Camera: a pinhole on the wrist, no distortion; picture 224 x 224 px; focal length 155.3 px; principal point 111.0 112.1 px. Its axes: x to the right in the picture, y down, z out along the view. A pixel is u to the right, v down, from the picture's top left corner.
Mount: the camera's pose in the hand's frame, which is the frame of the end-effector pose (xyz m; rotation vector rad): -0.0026 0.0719 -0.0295 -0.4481 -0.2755 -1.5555
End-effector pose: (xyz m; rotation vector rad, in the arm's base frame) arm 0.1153 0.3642 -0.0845 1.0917 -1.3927 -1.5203
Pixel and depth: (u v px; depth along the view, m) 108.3 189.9 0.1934
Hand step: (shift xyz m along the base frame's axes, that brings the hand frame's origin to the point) -0.1613 -0.0803 0.1499
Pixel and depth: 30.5 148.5 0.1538
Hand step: -0.0807 -0.0433 0.2068
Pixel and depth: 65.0 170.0 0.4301
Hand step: -0.3309 -0.1344 0.3590
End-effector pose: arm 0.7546 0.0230 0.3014 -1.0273 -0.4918 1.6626
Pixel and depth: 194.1 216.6 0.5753
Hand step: -0.5224 0.5012 0.1183
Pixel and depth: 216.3 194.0 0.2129
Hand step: -0.2008 0.1488 0.0406
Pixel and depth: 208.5 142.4 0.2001
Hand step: -0.1944 0.0732 0.0517
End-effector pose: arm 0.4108 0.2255 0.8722 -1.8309 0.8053 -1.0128
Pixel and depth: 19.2 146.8 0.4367
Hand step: 0.2106 -0.2310 -0.4683
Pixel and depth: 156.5 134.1 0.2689
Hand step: 0.2275 -0.0126 -0.1565
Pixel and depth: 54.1 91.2 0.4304
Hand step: 0.1985 -0.0467 -0.4552
